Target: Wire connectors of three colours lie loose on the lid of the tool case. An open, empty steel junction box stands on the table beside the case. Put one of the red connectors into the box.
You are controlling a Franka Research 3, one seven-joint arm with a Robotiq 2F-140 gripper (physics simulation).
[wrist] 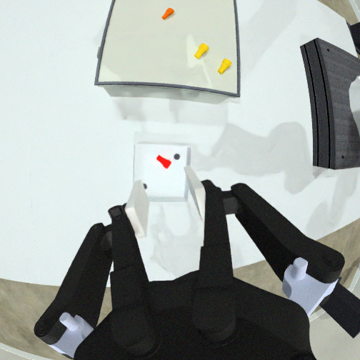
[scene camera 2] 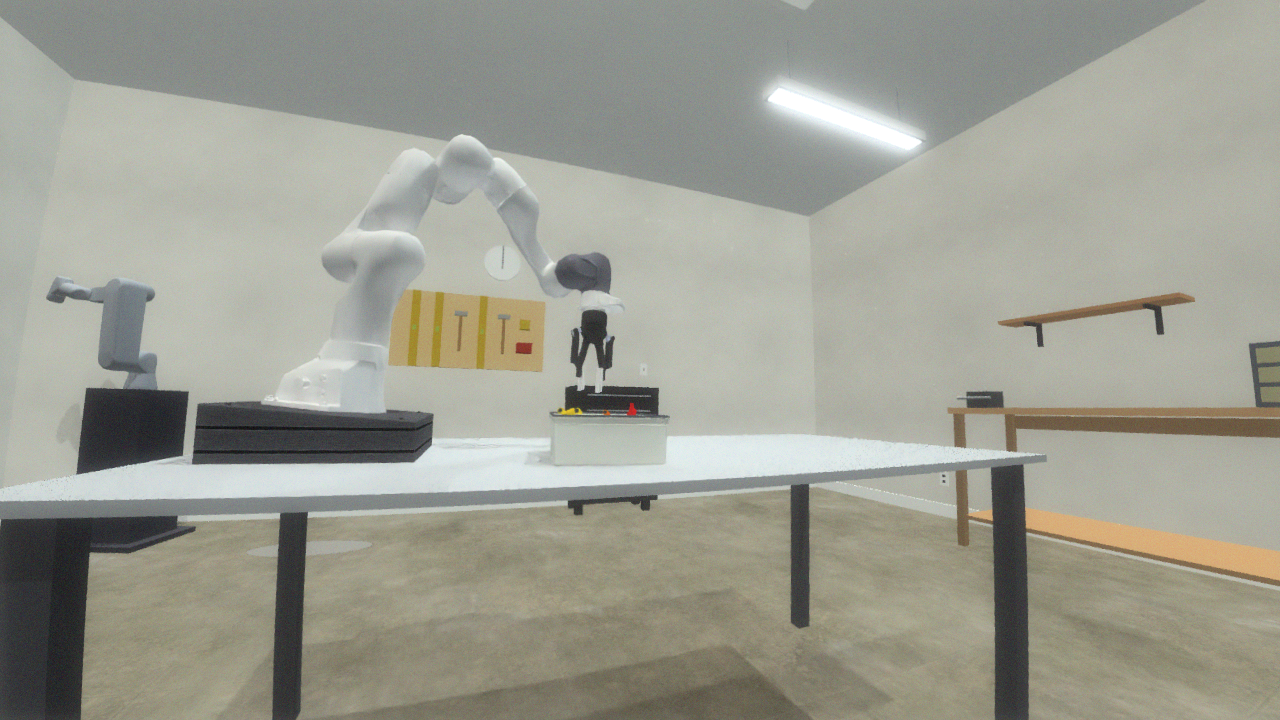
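A red connector (wrist: 163, 161) lies on the floor of the open junction box (wrist: 165, 196), a pale square box on the table in the wrist view. My gripper (wrist: 165, 184) (scene camera 2: 588, 389) is partly open with nothing between its fingers, raised above the box. On the tool case's lid (wrist: 145, 65) lie an orange connector (wrist: 168, 13) and two yellow ones, one (wrist: 201, 51) left of the other (wrist: 224, 66). In the scene view, another red connector (scene camera 2: 631, 410) stands out on the case (scene camera 2: 608, 440). The box is hidden behind the case there.
The white table (scene camera 2: 760, 452) (wrist: 60, 165) carries the arm's dark base block (scene camera 2: 313, 434) (wrist: 325, 110), on the right in the wrist view. The tool case is beyond the box there. A dark object (scene camera 2: 611, 394) shows behind the case in the scene view.
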